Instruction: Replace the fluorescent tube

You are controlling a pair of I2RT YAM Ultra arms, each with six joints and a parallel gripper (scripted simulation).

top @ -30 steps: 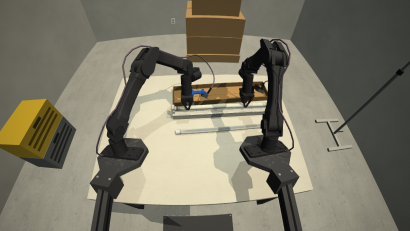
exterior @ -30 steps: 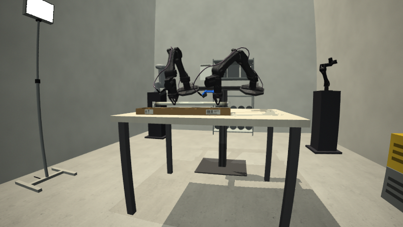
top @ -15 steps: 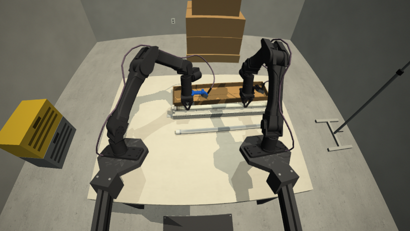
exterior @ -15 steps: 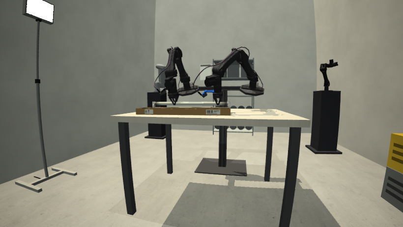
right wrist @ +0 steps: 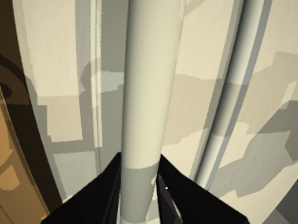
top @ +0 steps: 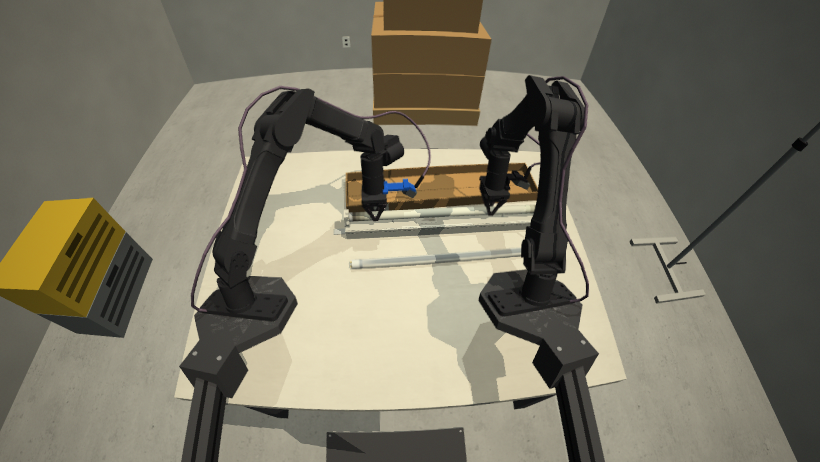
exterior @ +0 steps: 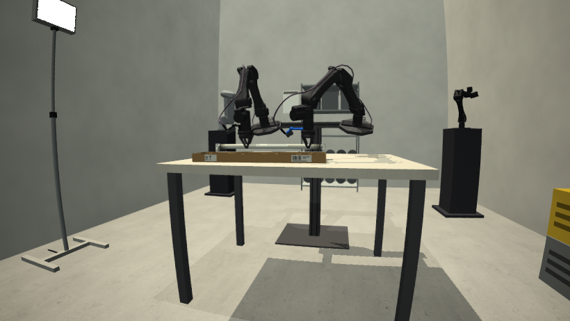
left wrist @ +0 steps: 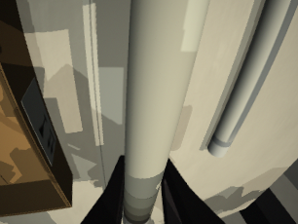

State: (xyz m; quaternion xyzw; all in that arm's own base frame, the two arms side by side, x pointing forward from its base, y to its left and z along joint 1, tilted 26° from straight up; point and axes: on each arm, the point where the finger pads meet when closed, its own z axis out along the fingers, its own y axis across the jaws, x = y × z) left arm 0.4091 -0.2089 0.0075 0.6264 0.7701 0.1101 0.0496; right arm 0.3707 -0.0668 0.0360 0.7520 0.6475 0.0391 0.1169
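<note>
The white light fixture is 12 cm to the left of my right hand and 1 cm below it. The rest, counted from my right hand: old fluorescent tube: 12 cm to the left; then LED tube: 13 cm behind, 11 cm to the left, 5 cm below; then brown carton: 15 cm ahead, 12 cm to the left, 5 cm below.
</note>
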